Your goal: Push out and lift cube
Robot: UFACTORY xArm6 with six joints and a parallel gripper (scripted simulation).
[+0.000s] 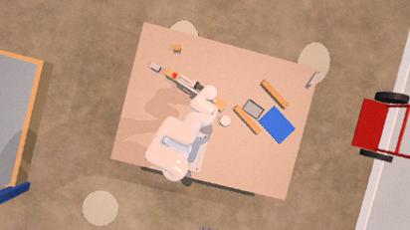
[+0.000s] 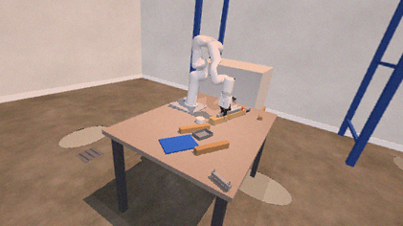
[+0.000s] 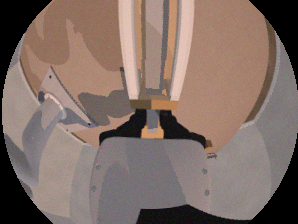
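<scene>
Right now the red cube is 230 mm to the left of my hand, 50 mm ahead of it and 10 mm below it. From my hand the other things lie so: white puck 170 mm to the right, 100 mm behind, 50 mm below; channel 120 mm to the left, 20 mm ahead, 10 mm below; grey tray 320 mm to the right, 60 mm below, 30 mm ahead.
</scene>
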